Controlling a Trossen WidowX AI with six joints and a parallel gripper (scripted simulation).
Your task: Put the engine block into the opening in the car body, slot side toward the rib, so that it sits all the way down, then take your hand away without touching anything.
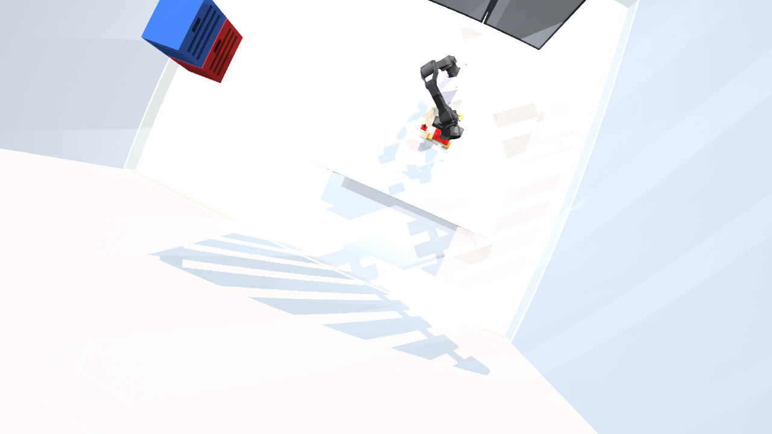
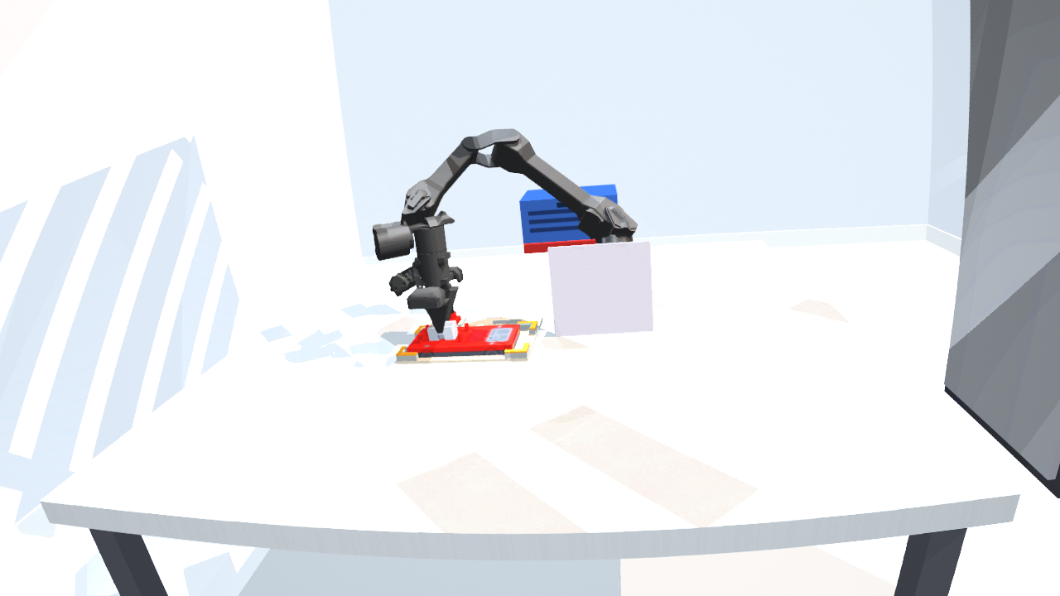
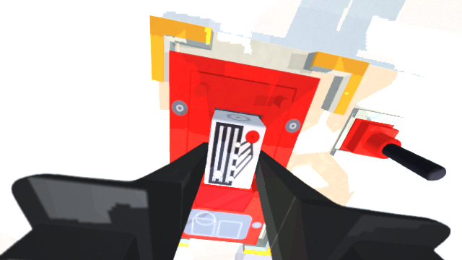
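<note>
Right now the white engine block is 10 mm below my gripper tip.
</note>
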